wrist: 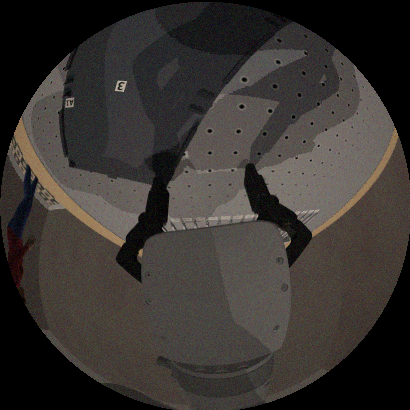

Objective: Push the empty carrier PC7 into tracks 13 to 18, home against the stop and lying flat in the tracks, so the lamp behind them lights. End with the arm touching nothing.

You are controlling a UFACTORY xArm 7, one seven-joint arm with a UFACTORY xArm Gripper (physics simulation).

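Frame: origin at the arm's base, x ahead, y up, z right, level; centimetres.
Seen in the pictures: gripper, between the fingertips: [203, 177].
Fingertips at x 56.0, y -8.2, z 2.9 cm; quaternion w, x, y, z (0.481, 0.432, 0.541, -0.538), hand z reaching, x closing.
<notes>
Pixels of each thing's top centre, then the offset from my fingertips to it. "*": a spot on its surface instead. Level surfaces: height alone.
- long dark body, a spot on its surface: [87, 137] * dx -6.7, dy -0.1, dz +10.9 cm
- label reading 3, a spot on its surface: [120, 86] * dx -10.3, dy -0.1, dz +6.1 cm
- smaller A1 label, a spot on its surface: [69, 102] * dx -11.4, dy -0.1, dz +11.7 cm
- perforated board, height of its surface: dy -1.2 cm
A long dark body [87, 137] fills the upper left of the wrist view, with a label reading 3 [120, 86] and a smaller A1 label [69, 102]. No PC7 mark can be read, so I cannot tell whether it is the carrier. Tracks 13 to 18 and the lamp cannot be made out. My gripper [203, 177] is open with nothing between its fingers. The left fingertip overlaps the dark body's near right corner in this view; whether they touch cannot be told. The right fingertip is over the perforated board [222, 120], apart from the dark body.
A row of pale slats [212, 220] shows behind the gripper's palm, near the board's tan edge [60, 193]. Beyond that edge at the left are a printed strip and a figure in red and blue [17, 250]. Dark shadows cross the board at upper right.
</notes>
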